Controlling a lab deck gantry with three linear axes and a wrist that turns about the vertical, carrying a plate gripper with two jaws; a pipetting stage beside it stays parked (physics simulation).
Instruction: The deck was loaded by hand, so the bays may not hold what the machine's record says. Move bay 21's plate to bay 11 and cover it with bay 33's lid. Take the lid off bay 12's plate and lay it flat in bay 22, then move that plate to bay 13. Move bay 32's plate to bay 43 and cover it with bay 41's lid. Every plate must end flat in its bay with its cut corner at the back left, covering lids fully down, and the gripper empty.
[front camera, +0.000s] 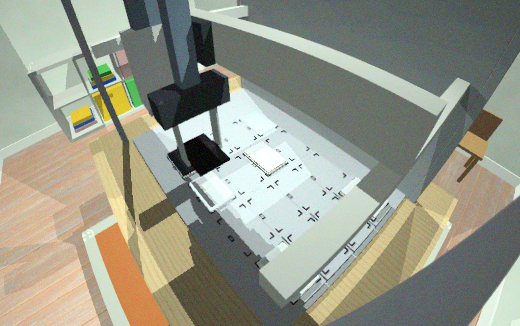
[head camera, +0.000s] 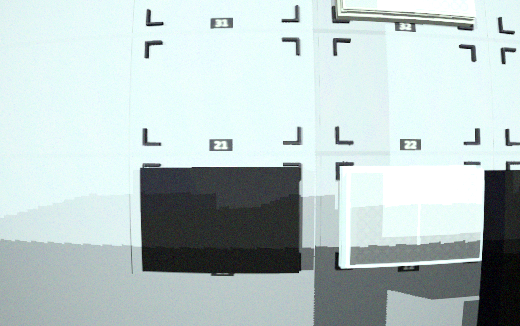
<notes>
I see my gripper (front camera: 202, 153), a black lid (front camera: 204, 155), a white plate (head camera: 389, 216), a black lid (head camera: 231, 220) and a grey wall (front camera: 430, 51).
The white plate also shows in the front camera view (front camera: 209, 188).
</notes>
